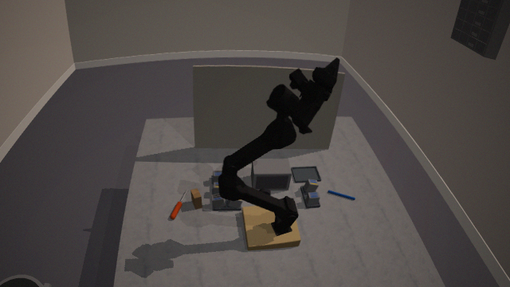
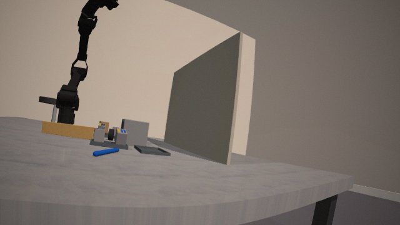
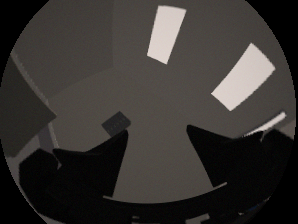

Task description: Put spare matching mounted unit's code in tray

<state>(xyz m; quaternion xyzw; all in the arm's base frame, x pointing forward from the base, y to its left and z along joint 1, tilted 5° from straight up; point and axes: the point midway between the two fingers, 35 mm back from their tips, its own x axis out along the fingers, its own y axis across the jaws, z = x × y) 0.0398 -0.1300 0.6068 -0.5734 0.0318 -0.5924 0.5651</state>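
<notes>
Now: the grey spare unit 31 cm ahead of my gripper tip, 26 cm to the left of it and 64 cm below it. From my gripper tip the other things lie so: black puck 17 cm ahead, 10 cm to the left, 66 cm below; then grey mounted unit 25 cm ahead, 5 cm to the left, 63 cm below; then grey panel 49 cm ahead, 2 cm to the right, 46 cm below.
</notes>
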